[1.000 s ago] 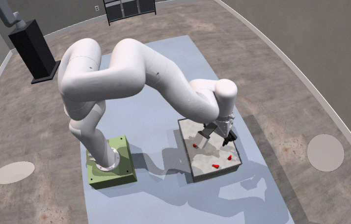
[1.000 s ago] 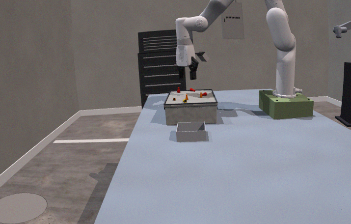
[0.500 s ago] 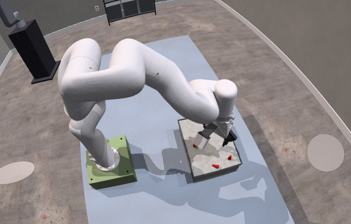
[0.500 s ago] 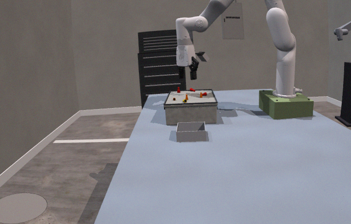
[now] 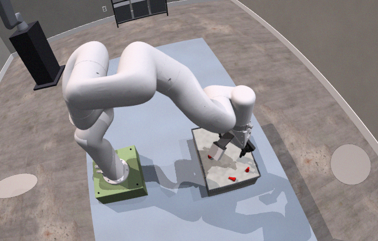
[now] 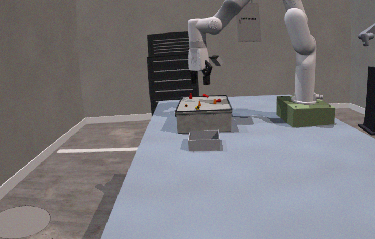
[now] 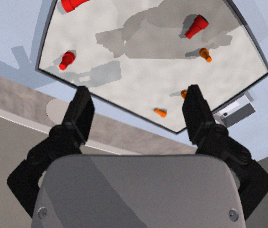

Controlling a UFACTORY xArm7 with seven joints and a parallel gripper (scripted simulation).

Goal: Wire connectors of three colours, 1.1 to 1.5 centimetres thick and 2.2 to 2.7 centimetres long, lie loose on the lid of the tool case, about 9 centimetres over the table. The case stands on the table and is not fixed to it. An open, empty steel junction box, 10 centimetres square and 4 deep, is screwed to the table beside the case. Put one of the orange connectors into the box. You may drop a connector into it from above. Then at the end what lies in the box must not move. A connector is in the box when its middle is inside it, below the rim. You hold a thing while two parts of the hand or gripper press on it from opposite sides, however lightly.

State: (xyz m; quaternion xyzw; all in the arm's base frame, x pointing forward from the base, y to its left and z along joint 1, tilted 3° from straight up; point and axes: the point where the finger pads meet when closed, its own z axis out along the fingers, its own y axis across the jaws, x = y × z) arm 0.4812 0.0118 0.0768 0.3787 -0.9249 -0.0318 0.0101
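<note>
Now: hand 150 mm to the right of the yellow connector and 80 mm above it. From my hand the other things lie so: tool case 10 mm behind, 30 mm to the left, 110 mm below.
</note>
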